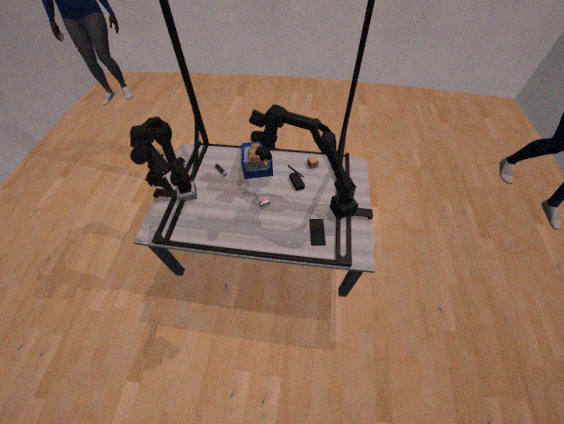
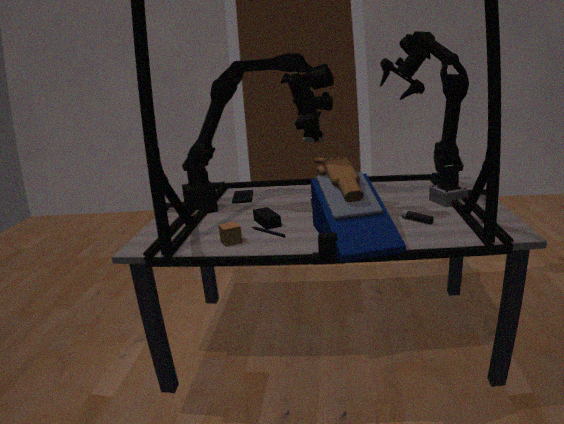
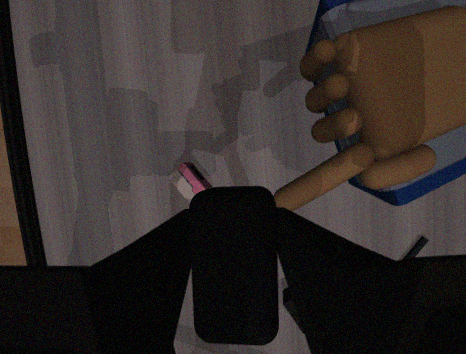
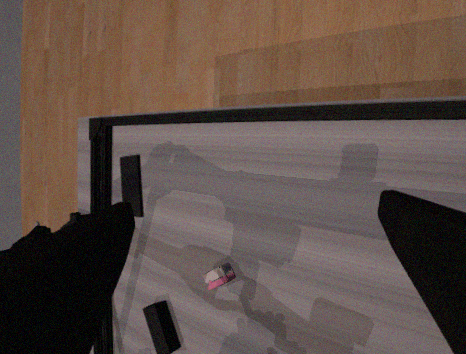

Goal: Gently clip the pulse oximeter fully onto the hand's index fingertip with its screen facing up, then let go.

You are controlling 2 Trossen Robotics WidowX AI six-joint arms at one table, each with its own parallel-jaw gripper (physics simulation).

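Places are measured from the left arm's base along level axes (x ahead, y left, z up), in centimetres.
Where they show: left gripper, fingertip midpoint: [image 1: 263, 158] [image 2: 317, 138] [image 3: 234, 218]; right gripper, fingertip midpoint: [image 1: 180, 188] [image 2: 390, 92] [image 4: 256, 208]; left arm's base, origin of the base link: [image 1: 345, 200] [image 2: 198, 184]; right arm's base, origin of the base link: [image 1: 185, 188] [image 2: 448, 187].
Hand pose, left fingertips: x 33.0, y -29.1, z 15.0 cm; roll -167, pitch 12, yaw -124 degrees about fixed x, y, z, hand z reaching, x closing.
Things, the pixels of their centre, and the offset from my left fingertips. Level surfaces: height alone.
- white pulse oximeter, body centre: [image 3: 192, 183] [image 4: 219, 276] [image 1: 264, 202] dx +4.1, dy +9.2, dz -22.9 cm
- table, its level: dz -24.4 cm
- black rounded block, body centre: [image 3: 236, 258] [image 2: 313, 136] dx -1.3, dy +0.6, dz +0.9 cm
- black box, body centre: [image 4: 161, 327] [image 2: 266, 217] [image 1: 296, 181] dx -18.2, dy +1.9, dz -22.7 cm
- thin pen, body centre: [image 2: 267, 231] [image 1: 296, 171] dx -21.3, dy -6.0, dz -24.0 cm
- wooden cube, body centre: [image 2: 230, 233] [image 1: 312, 162] dx -32.9, dy -7.6, dz -22.0 cm
- flat black slab, body centre: [image 4: 131, 186] [image 2: 242, 196] [image 1: 317, 231] dx -14.9, dy +35.9, dz -24.1 cm
- dark cylinder, body centre: [image 2: 417, 217] [image 1: 221, 170] dx +20.4, dy -23.8, dz -23.1 cm
The pink and white pulse oximeter [image 1: 263, 201] [image 3: 191, 180] [image 4: 220, 275] lies on the table [image 1: 217, 227], apart from both grippers. The tan model hand [image 1: 253, 155] [image 2: 342, 172] [image 3: 372, 105] rests on a blue stand [image 1: 257, 172] [image 2: 360, 235]; its index finger [image 3: 323, 177] points out over the table. My left gripper [image 1: 264, 155] [image 2: 311, 132] [image 3: 234, 218] hangs above the hand's fingers, shut on a black rounded block [image 3: 235, 263]. The block's tip is close beside the index fingertip. My right gripper [image 2: 402, 82] [image 4: 256, 208] is open and empty, raised high over its own end of the table.
A black box [image 1: 297, 182] [image 2: 267, 217], a thin pen [image 1: 295, 170] [image 2: 268, 231] and a wooden cube [image 1: 312, 162] [image 2: 230, 233] lie near the left arm's base. A flat black slab [image 1: 317, 231] [image 4: 131, 184] and a dark cylinder [image 1: 221, 169] [image 2: 418, 217] also lie on the table. Black frame posts stand at the back.
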